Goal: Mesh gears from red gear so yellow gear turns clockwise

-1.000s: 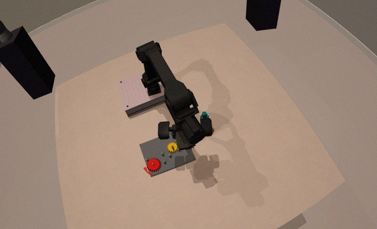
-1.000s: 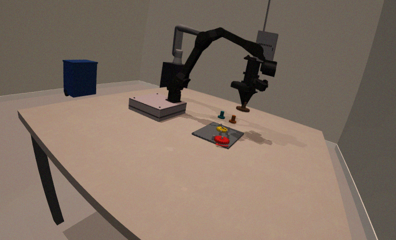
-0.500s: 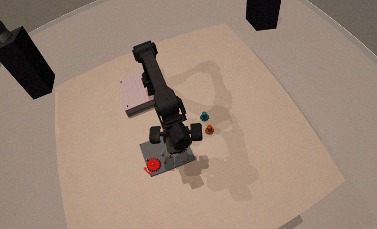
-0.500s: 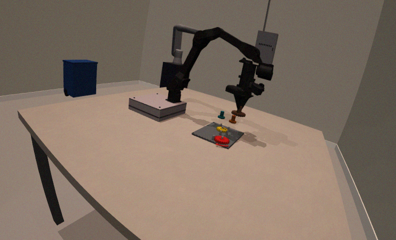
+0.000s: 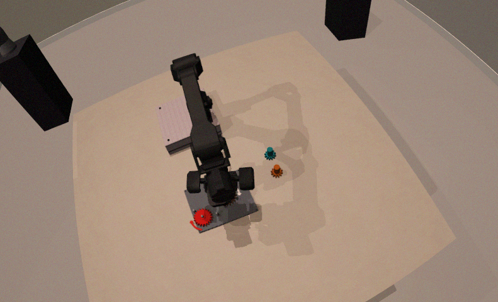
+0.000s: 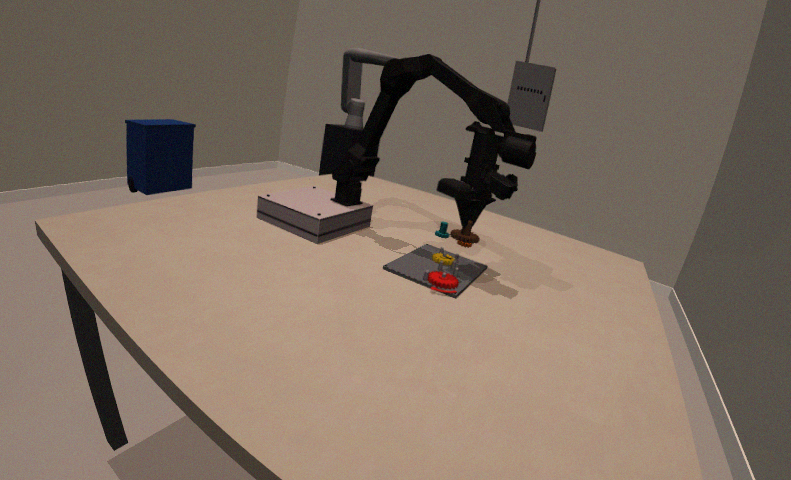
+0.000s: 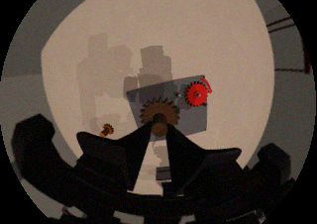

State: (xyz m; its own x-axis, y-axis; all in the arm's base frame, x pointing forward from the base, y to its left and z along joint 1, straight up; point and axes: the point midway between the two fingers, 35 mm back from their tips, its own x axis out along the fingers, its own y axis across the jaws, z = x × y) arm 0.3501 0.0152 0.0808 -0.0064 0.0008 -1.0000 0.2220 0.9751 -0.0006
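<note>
Right now the yellow gear is 90 mm below my gripper tip and 40 mm behind it. From my gripper tip the other things lie so: orange gear: 180 mm to the left, 90 mm below, 80 mm behind; brown gear: 10 mm below; red gear: 100 mm to the right, 90 mm below, 20 mm ahead.
</note>
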